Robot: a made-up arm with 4 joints.
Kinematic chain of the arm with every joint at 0, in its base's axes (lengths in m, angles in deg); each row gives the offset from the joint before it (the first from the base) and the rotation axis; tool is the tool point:
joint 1: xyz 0 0 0.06 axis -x
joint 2: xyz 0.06 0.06 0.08 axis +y
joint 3: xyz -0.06 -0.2 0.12 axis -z
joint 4: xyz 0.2 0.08 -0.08 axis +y
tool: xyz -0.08 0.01 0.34
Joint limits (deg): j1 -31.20..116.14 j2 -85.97..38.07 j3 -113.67..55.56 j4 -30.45..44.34
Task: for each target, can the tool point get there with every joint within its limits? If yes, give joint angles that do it. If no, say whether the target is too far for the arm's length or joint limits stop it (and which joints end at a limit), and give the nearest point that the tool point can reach.
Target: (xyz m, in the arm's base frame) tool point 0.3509 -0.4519 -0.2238
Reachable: no: joint limits stop it (at a limit: joint 1, joint 2, joint 3, joint 4) | nearest point 0.4497 -0.4510 0.0271 | short by 0.270 m
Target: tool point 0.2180 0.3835 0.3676
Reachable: yes | joints 70.12 1.45 30.67 11.39
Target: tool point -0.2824 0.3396 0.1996
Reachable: yes | joints 96.21 -76.60 33.53 13.27
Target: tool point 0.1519 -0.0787 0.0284
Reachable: no: joint limits stop it (at a limit: joint 1, joint 2, joint 3, joint 4) | nearest point 0.2332 -0.2108 0.3017 | short by 0.314 m
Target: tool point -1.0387 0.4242 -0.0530
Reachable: no: too far | nearest point -0.3801 0.2349 -0.0026 | short by 0.687 m
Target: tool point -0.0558 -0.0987 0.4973
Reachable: yes | joints -1.39 4.39 -81.07 -14.32
